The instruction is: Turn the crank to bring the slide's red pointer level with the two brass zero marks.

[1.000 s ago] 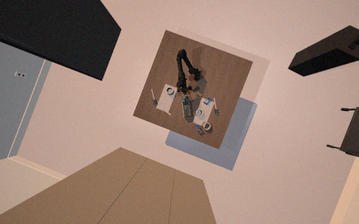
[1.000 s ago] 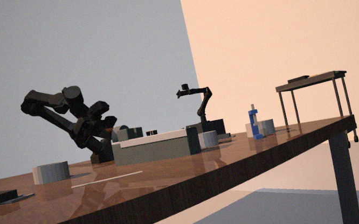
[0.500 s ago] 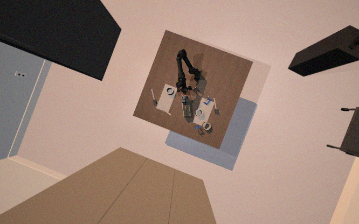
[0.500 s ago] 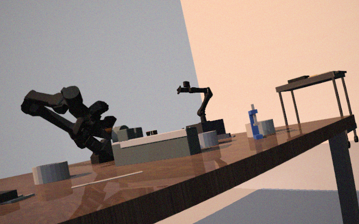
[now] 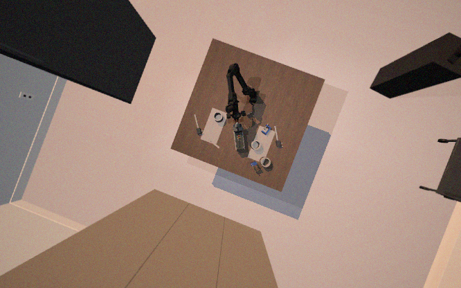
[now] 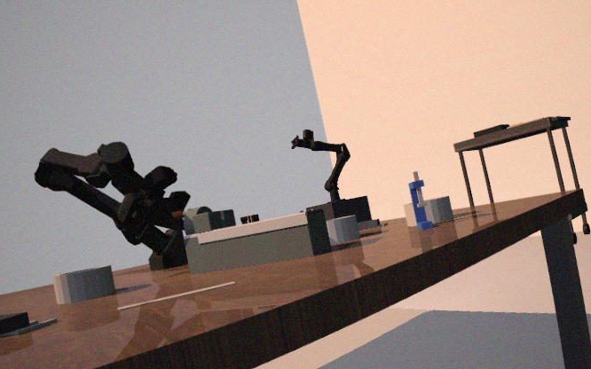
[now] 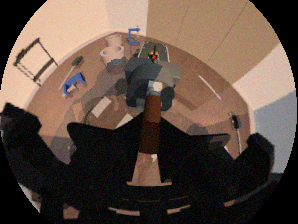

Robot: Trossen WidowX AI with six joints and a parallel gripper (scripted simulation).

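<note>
Now: the red pointer 12 cm ahead of my gripper tip, 9 cm to the left of it and 1 cm below it. Round my gripper tip: crank handle 3 cm above, 1 cm to the right, 1 cm behind; then thin white rod 31 cm ahead, 11 cm to the right, 9 cm below.
</note>
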